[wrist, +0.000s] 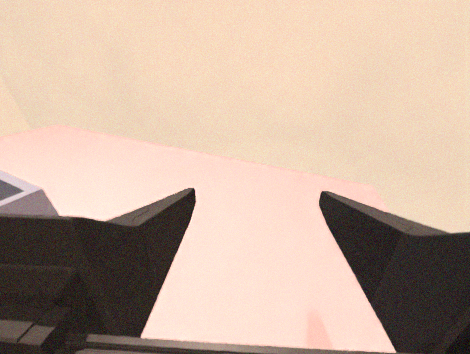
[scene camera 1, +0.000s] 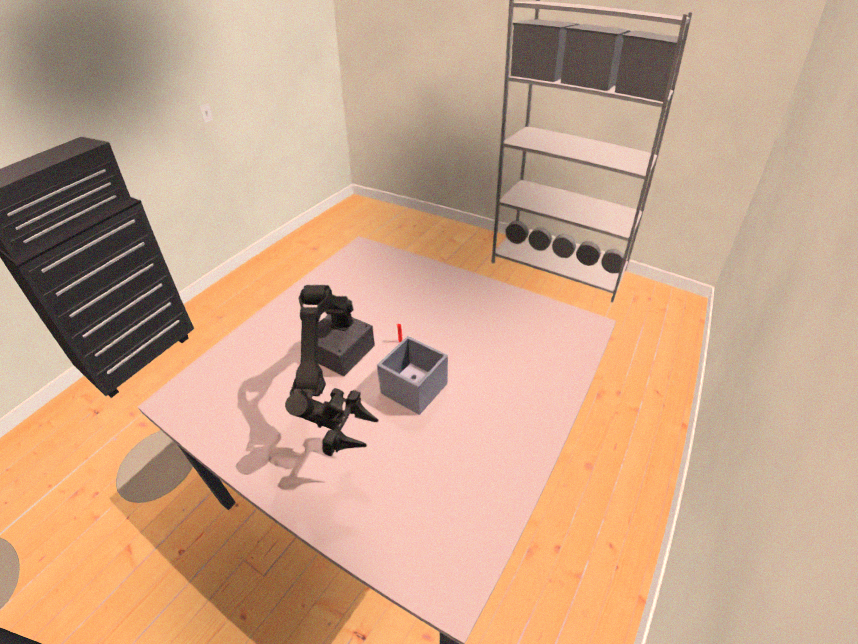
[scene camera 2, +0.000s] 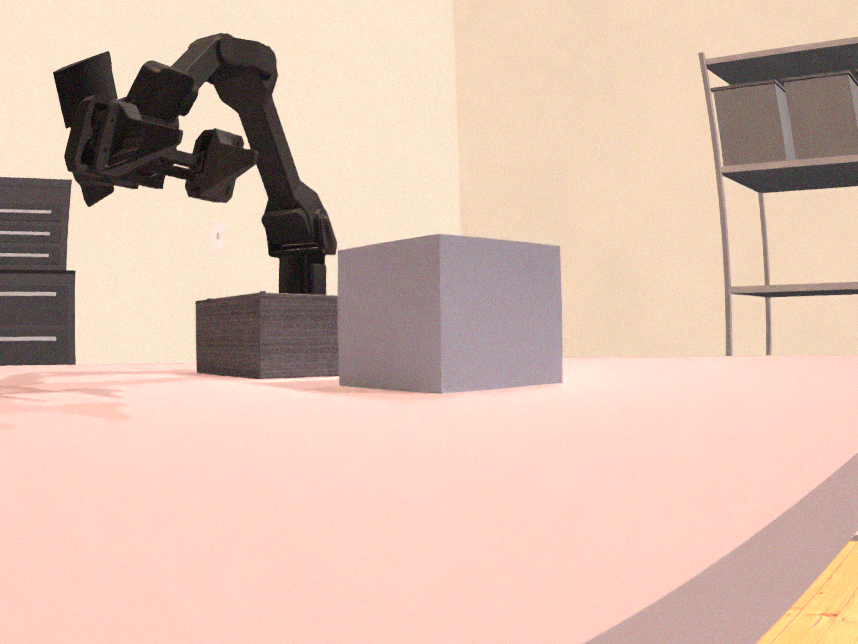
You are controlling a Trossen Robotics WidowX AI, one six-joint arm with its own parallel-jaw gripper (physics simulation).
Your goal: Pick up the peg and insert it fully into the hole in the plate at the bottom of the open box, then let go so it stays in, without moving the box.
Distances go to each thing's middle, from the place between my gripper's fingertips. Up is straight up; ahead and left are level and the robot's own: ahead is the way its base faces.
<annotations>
Right now my hand is 32 cm to the right of the blue-grey box [scene camera 2: 440, 314], 12 cm above it and 3 cm past it.
</annotations>
